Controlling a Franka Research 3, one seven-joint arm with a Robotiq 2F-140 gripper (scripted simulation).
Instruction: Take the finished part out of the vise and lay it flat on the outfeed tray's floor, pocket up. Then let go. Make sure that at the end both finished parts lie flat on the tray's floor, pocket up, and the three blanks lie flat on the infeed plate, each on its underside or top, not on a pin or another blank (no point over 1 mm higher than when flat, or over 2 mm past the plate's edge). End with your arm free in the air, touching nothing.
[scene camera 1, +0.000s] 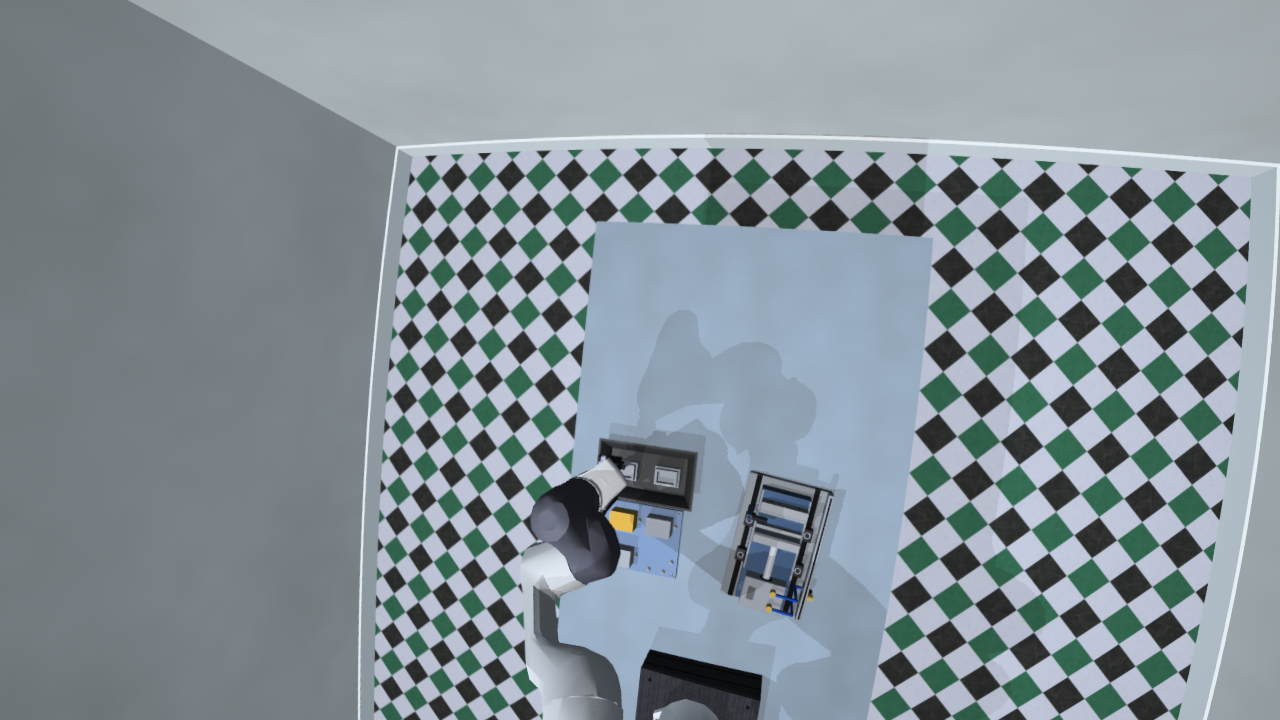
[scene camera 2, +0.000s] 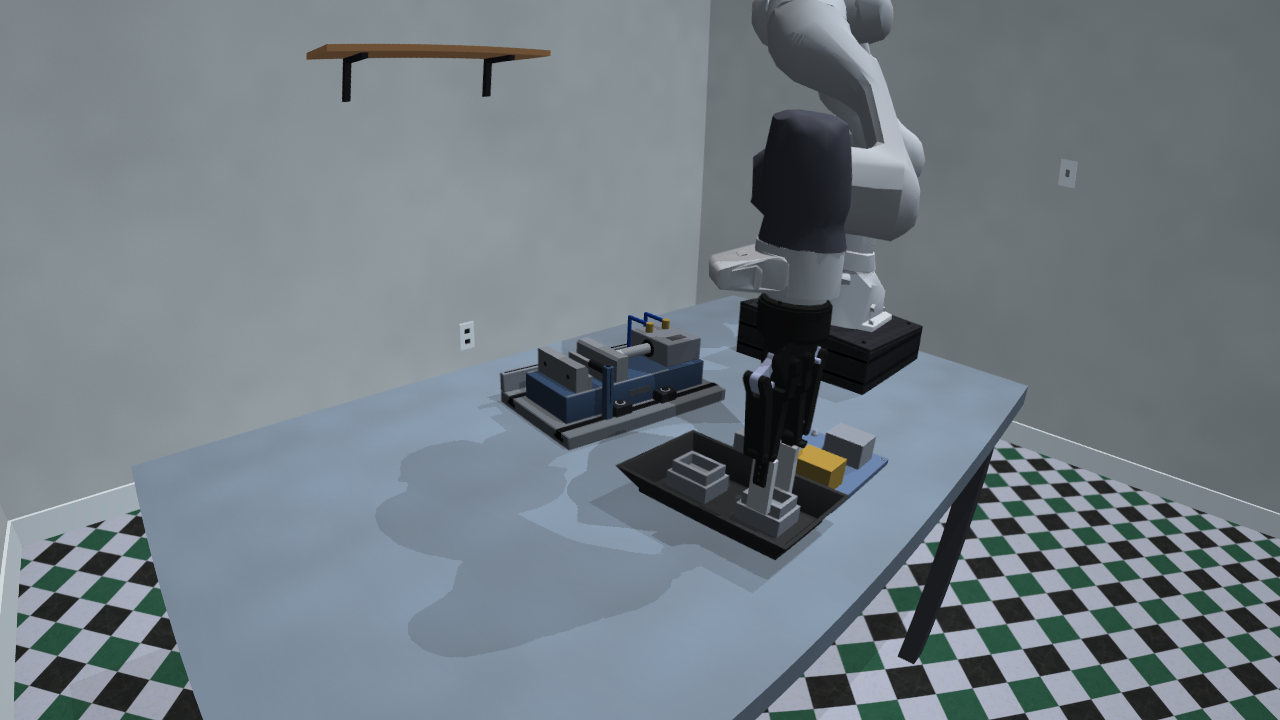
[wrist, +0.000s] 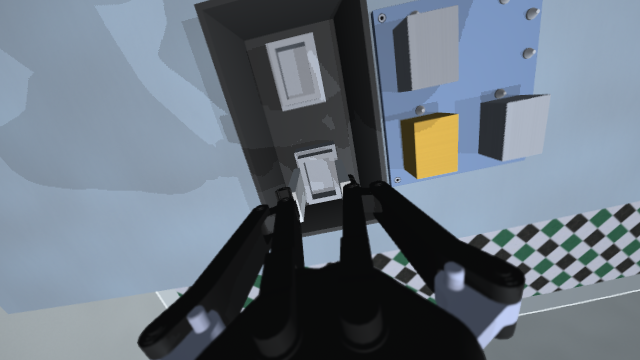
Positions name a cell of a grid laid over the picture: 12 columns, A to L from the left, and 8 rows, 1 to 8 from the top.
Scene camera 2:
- gripper: H6
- yellow block: H6
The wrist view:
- gripper: G4
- yellow block: I4
